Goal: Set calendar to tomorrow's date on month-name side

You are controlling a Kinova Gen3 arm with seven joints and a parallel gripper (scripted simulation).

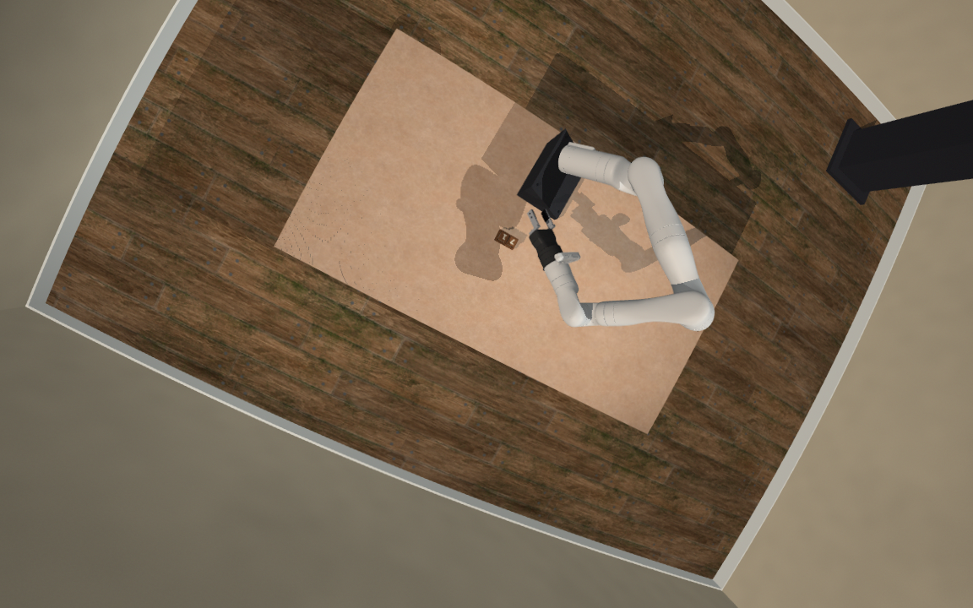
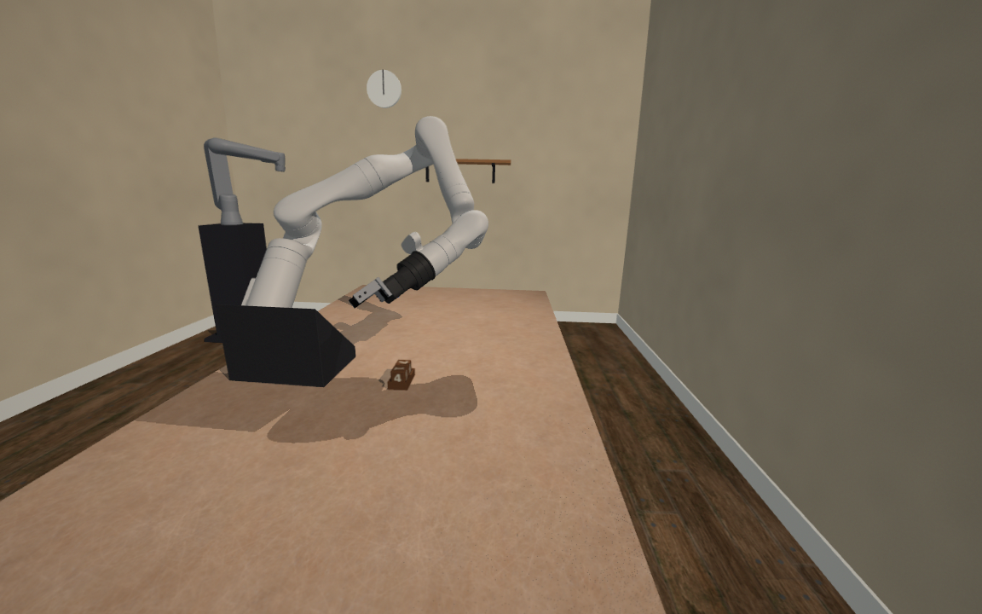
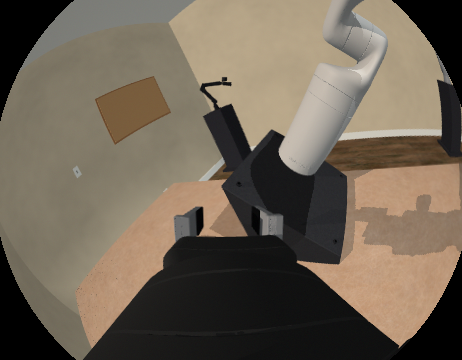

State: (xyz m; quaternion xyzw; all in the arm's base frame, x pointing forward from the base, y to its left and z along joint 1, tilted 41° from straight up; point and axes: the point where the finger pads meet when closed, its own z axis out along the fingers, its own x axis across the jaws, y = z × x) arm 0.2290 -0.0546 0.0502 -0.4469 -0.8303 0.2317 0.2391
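My hand is 9 cm short of the brown cube, 4 cm to the left of it and 16 cm above it. The rest, counted from my hand: dark wooden tray: 9 cm ahead, 2 cm to the right, 18 cm below.
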